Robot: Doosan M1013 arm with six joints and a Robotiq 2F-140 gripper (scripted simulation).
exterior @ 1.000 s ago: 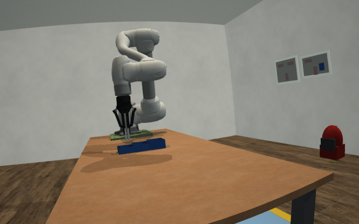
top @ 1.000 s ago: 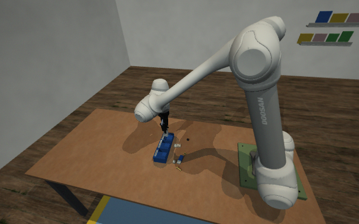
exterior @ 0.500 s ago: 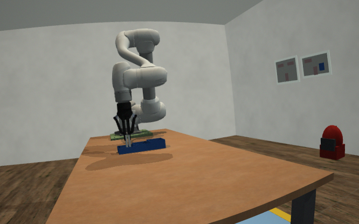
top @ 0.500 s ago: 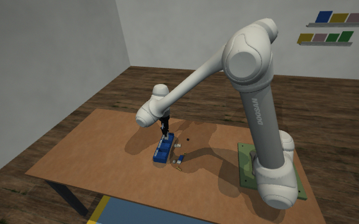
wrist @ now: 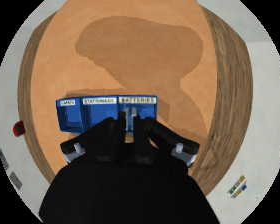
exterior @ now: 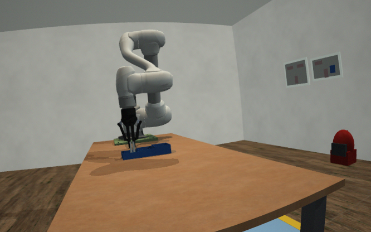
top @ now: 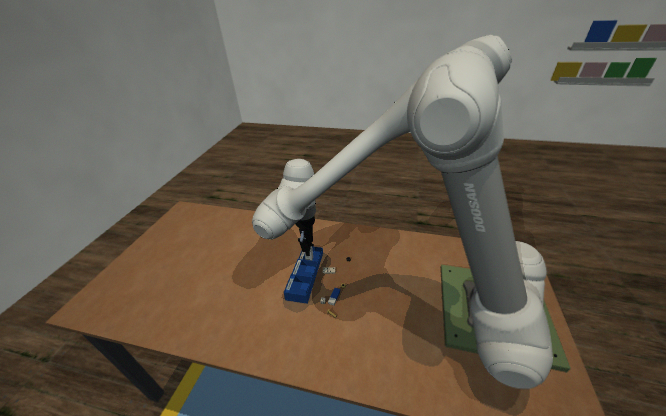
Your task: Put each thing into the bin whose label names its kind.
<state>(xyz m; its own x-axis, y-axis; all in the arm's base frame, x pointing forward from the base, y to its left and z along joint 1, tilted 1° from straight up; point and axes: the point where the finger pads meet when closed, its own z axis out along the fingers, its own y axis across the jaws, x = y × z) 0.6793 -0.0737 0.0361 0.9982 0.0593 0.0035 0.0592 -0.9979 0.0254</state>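
The long blue bin lies 1 cm behind my hand, 7 cm to the left of it and 3 cm below it. Also, from my hand: black nut (15 cm behind, 5 cm to the right, 5 cm below); brass nut (16 cm behind, 9 cm to the left, 5 cm below); white flat part (9 cm behind, 3 cm to the left, 4 cm below).
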